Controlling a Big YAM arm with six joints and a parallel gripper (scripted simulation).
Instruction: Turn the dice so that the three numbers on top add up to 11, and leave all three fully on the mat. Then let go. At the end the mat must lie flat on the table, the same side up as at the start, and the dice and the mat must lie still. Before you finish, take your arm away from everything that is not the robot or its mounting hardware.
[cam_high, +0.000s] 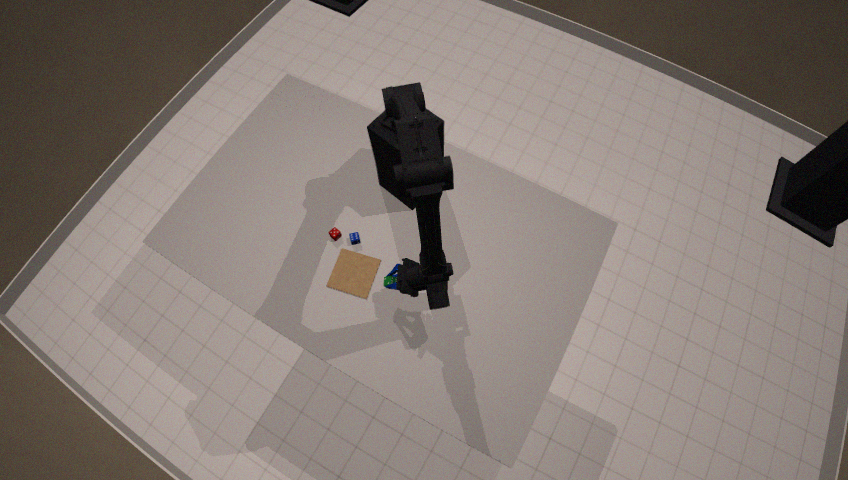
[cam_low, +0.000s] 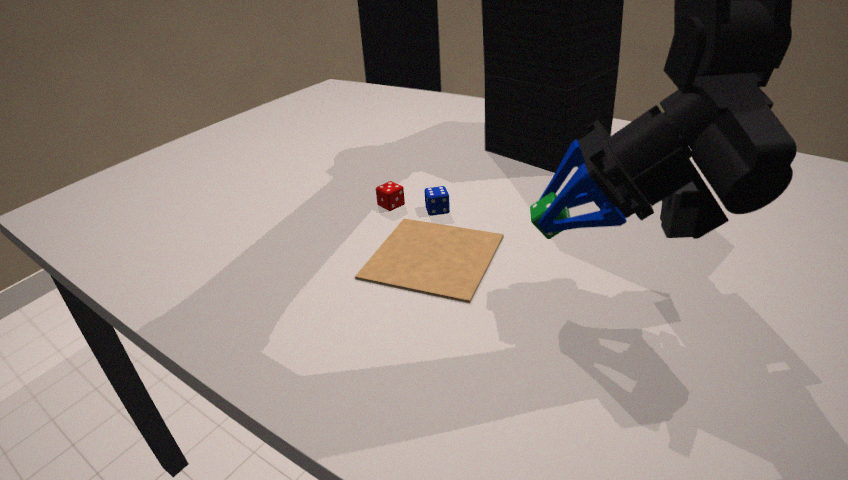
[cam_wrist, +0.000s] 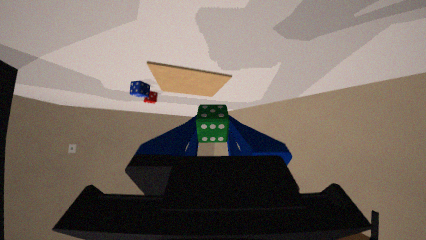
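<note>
Right now the tan mat is 140 mm to the right of my hand, 90 mm below it and 20 mm ahead of it. Round my hand: green die right at my hand; red die 270 mm to the right, 80 mm below, 60 mm behind; blue die 200 mm to the right, 80 mm below, 80 mm behind.
</note>
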